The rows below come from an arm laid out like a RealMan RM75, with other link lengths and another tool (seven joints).
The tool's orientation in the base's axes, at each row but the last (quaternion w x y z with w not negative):
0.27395, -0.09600, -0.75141, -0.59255
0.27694, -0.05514, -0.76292, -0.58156
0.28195, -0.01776, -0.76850, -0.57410
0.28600, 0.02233, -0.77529, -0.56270
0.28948, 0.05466, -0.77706, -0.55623
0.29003, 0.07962, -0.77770, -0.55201
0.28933, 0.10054, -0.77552, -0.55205
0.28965, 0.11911, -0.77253, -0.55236
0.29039, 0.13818, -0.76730, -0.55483
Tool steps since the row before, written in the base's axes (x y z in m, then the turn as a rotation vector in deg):
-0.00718, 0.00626, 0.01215, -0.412, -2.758, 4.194
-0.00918, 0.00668, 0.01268, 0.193, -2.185, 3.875
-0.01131, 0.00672, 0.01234, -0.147, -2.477, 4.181
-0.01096, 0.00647, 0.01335, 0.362, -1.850, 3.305
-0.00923, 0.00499, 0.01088, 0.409, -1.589, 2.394
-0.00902, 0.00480, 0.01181, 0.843, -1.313, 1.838
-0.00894, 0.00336, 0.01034, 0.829, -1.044, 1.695
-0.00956, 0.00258, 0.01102, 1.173, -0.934, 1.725
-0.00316, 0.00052, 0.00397, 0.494, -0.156, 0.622
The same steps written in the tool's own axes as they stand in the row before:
0.01123, 0.00856, 0.00625, 3.044, 2.551, -3.098
0.01230, 0.00926, 0.00726, 2.244, 2.705, -2.734
0.01311, 0.00908, 0.00842, 2.755, 2.753, -2.910
0.01243, 0.01104, 0.00799, 1.740, 2.353, -2.432
0.00983, 0.00943, 0.00655, 1.240, 1.646, -2.044
0.00955, 0.01073, 0.00614, 0.560, 1.332, -1.930
0.00916, 0.00924, 0.00538, 0.395, 1.299, -1.675
0.00987, 0.00980, 0.00511, 0.073, 1.413, -1.795
0.00339, 0.00353, 0.00144, -0.127, 0.580, -0.550

